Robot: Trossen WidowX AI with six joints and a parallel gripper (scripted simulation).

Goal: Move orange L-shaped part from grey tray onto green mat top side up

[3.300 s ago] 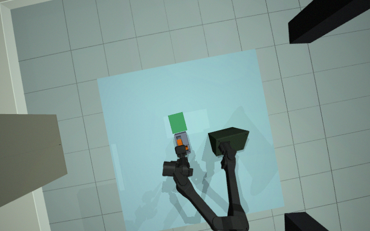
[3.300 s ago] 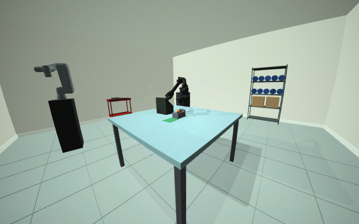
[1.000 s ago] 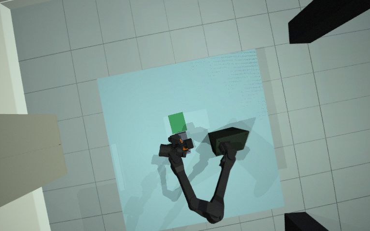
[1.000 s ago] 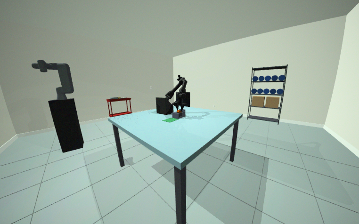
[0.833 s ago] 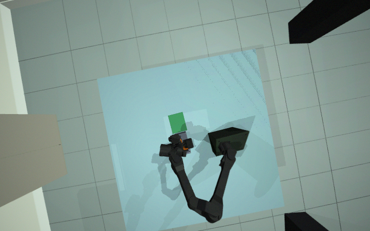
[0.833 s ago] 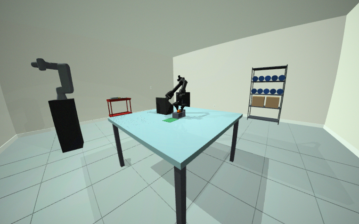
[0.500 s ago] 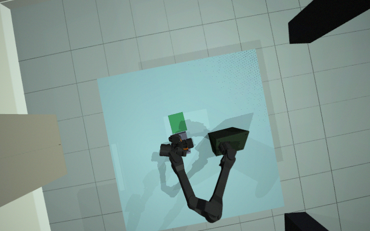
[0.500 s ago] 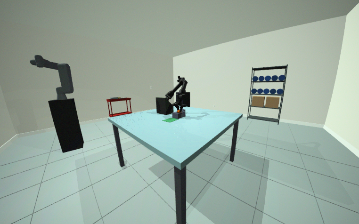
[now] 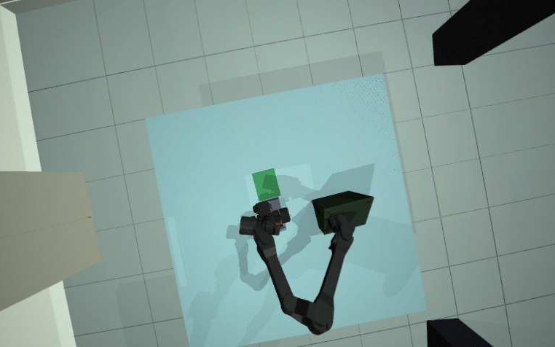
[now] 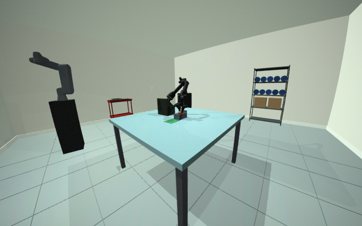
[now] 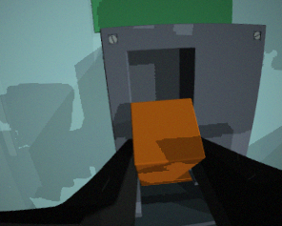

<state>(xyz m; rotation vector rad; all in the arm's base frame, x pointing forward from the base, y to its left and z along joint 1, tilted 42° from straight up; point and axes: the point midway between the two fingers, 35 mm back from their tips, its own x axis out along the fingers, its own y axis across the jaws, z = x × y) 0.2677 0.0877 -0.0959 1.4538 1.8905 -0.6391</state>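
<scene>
The green mat is 140 mm to the right of my gripper tip, 80 mm below it and 10 mm ahead of it. The rest, counted from my gripper tip: orange L-shaped part 30 mm to the left, 30 mm below, 20 mm behind.
</scene>
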